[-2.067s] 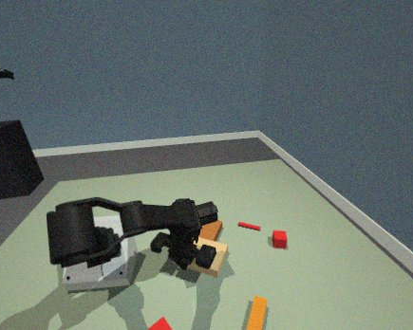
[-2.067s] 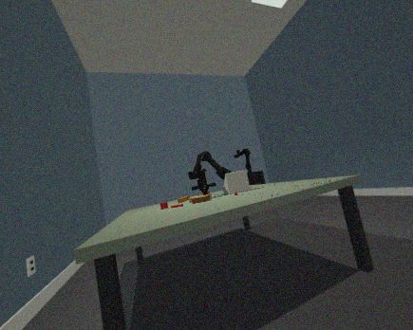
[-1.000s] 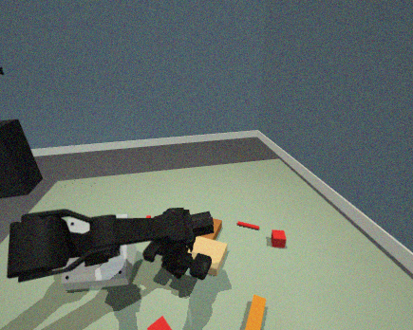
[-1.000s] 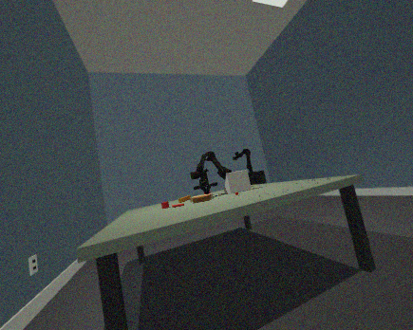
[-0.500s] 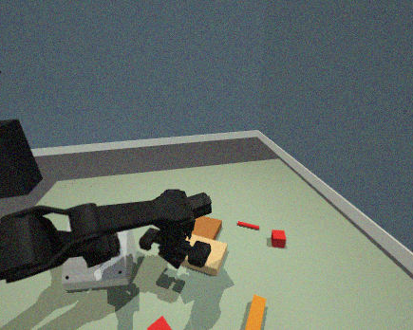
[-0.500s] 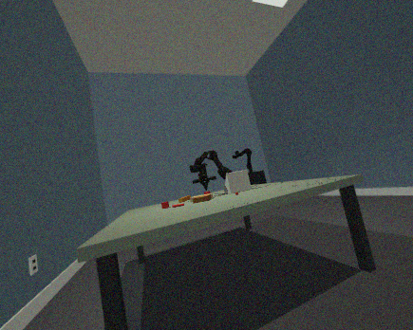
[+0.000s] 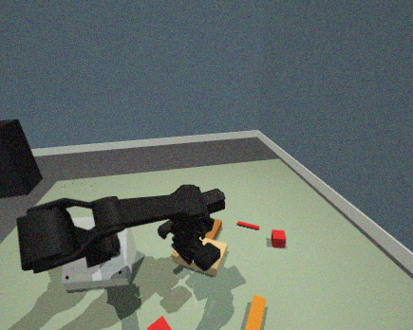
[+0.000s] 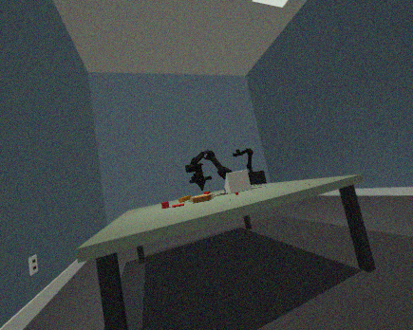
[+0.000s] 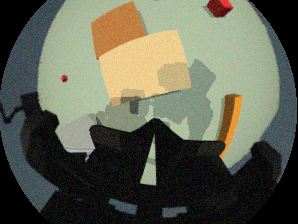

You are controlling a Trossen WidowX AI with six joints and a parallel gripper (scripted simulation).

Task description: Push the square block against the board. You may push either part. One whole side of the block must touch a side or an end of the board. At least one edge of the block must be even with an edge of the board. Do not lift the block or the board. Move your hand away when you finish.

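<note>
My gripper tip is 40 mm short of the tan block, 70 mm to the right of it and 50 mm above it. From my gripper tip the other things lie so: thin red strip: 240 mm ahead, 160 mm to the left, 60 mm below; orange board: 100 mm ahead, 210 mm to the right, 50 mm below.
</note>
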